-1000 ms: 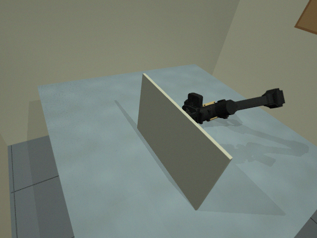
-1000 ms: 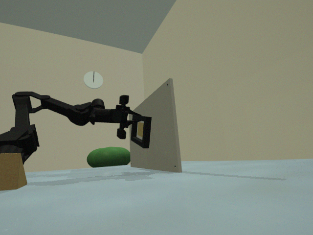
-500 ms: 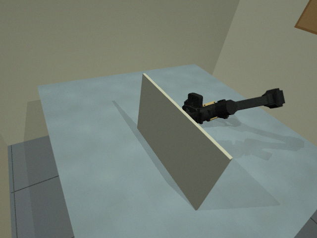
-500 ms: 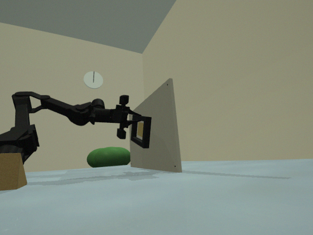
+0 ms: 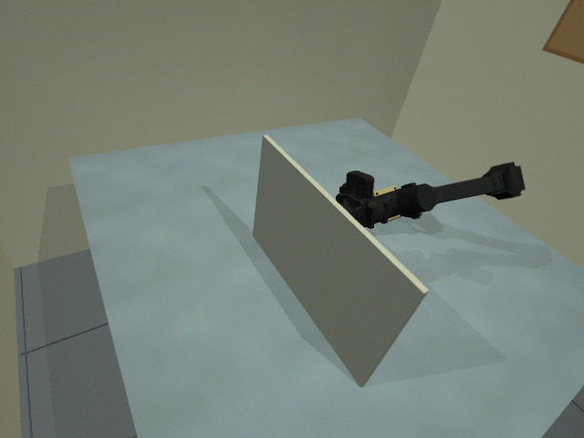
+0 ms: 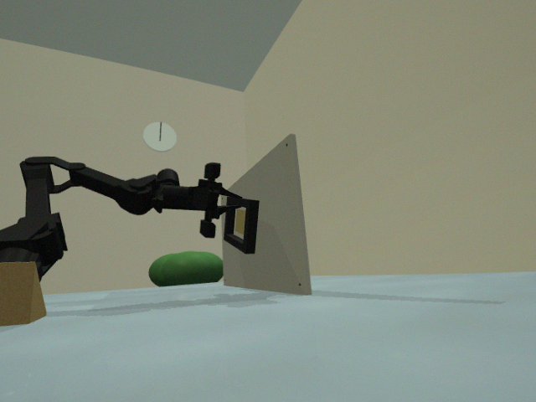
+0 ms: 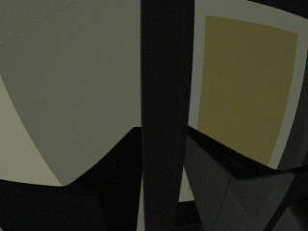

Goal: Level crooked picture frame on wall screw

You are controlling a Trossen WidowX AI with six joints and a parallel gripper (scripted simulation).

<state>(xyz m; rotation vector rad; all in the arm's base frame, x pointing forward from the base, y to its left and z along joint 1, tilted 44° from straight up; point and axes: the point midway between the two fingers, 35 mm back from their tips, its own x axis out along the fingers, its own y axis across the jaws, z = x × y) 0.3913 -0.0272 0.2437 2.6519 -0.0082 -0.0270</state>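
The picture frame lies 50 mm below my gripper tip, 10 mm to the left of it and 10 mm ahead of it. Round my gripper tip: wall panel 70 mm below, 20 mm ahead.
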